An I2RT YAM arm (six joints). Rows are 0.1 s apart.
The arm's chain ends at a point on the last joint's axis. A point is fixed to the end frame.
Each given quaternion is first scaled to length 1.
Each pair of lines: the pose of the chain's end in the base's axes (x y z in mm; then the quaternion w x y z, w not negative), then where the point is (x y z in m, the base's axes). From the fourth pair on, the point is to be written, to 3 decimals.
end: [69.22, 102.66, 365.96, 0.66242, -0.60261, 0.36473, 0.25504]
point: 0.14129 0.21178 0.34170
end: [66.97, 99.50, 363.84, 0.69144, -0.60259, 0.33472, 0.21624]
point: 0.14435 0.20679 0.35002
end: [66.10, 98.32, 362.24, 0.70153, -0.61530, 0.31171, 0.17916]
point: 0.14655 0.20384 0.35328
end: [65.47, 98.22, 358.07, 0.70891, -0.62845, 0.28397, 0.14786]
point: 0.147 0.203 0.354
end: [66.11, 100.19, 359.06, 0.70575, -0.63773, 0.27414, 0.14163]
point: 0.147 0.206 0.355
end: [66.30, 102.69, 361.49, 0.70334, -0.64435, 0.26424, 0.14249]
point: 0.145 0.210 0.358
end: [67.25, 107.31, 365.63, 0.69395, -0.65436, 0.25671, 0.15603]
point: 0.142 0.217 0.359
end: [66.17, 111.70, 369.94, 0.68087, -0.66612, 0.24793, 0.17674]
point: 0.135 0.225 0.360
